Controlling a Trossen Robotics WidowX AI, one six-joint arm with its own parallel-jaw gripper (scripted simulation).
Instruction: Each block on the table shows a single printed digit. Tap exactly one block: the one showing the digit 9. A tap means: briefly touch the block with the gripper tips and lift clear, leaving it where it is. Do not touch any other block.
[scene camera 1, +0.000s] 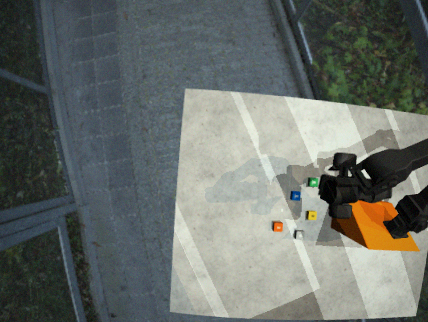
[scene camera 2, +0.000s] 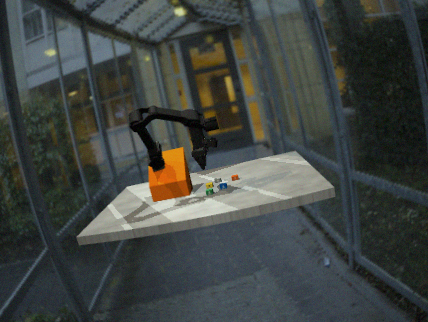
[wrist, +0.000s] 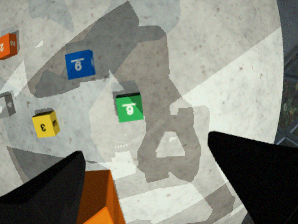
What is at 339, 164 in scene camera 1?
The gripper.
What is the gripper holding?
Nothing.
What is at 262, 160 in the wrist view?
The gripper.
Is the gripper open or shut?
Open.
